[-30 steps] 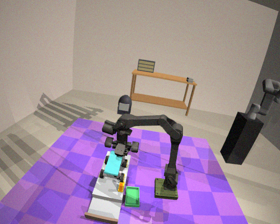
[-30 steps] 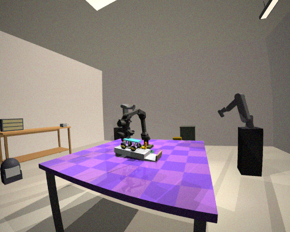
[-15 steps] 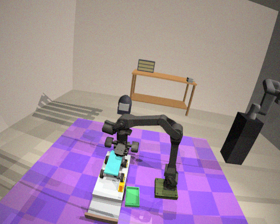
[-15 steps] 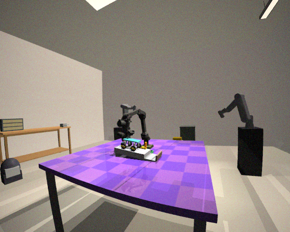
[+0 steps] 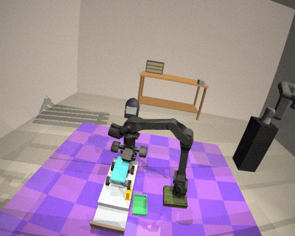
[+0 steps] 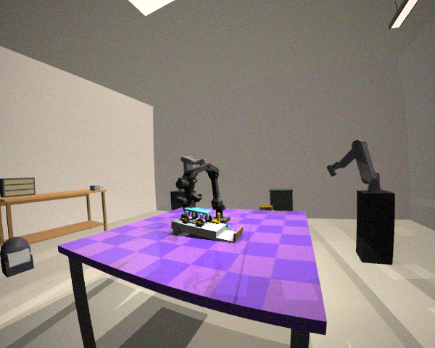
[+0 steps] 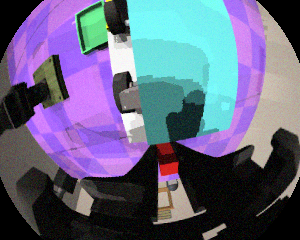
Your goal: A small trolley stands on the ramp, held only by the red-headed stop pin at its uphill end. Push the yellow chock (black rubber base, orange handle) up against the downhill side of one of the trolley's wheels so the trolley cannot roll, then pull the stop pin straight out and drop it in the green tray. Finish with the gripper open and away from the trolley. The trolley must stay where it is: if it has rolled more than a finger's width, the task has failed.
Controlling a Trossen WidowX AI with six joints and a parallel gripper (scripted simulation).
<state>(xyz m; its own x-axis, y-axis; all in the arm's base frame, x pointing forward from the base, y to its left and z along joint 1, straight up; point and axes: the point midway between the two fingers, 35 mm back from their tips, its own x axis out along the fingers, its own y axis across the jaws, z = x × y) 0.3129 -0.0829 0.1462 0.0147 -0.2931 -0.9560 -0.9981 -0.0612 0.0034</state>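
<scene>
Right now my gripper tip is 200 mm to the right of the green tray, 150 mm above it and 110 mm past it. The rest, counted from my gripper tip: grey ramp 110 mm to the left, 90 mm below, 20 mm ahead; trolley 100 mm to the left, 30 mm below, 20 mm ahead; red-headed stop pin right at my gripper tip.
</scene>
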